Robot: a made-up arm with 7 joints.
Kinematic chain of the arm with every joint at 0, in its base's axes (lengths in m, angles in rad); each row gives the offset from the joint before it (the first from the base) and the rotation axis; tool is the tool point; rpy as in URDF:
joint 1: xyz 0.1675 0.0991 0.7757 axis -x
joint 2: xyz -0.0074 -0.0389 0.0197 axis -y
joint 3: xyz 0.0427 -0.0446 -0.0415 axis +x
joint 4: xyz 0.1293 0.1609 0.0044 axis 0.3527 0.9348 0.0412
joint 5: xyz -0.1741 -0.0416 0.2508 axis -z
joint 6: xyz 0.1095 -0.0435 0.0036 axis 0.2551 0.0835 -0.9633
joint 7: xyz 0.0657 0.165 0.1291 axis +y
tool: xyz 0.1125 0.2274 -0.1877 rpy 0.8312 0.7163 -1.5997
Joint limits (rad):
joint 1: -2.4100..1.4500
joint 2: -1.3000..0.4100
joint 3: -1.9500..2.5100
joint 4: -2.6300..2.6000
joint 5: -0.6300..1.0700
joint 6: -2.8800..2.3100
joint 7: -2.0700..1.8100
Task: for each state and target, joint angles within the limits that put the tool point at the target. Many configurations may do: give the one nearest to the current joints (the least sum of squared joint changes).
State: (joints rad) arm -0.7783 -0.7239 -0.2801 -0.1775 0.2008 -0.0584 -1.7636
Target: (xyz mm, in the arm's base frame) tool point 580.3 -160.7 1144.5
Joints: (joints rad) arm -1.0916 -0.5194 -0.0857 -0.6283 0.6790 0.0874 -1.5571
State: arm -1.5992 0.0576 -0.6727 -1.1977 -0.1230 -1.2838 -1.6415
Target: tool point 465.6 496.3 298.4
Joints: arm -1.2256 0.4100 -0.8316 -1.7800 -0.1163 -1.4829 -1.3179
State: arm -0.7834 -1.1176 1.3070 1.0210 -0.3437 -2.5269 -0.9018
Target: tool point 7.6 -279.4 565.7
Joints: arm -0.6450 -1.1680 1.2020 0.8628 -0.3154 -2.4316 -0.7389
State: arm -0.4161 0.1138 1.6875 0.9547 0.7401 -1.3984 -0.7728
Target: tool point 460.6 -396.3 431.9
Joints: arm -0.7987 -0.0938 2.0305 1.1413 0.5933 -1.4641 -0.9693
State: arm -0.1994 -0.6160 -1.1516 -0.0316 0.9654 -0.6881 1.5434
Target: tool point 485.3 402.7 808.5
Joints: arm -0.4208 -0.1743 -0.7386 0.2301 1.0700 -0.0452 1.5199
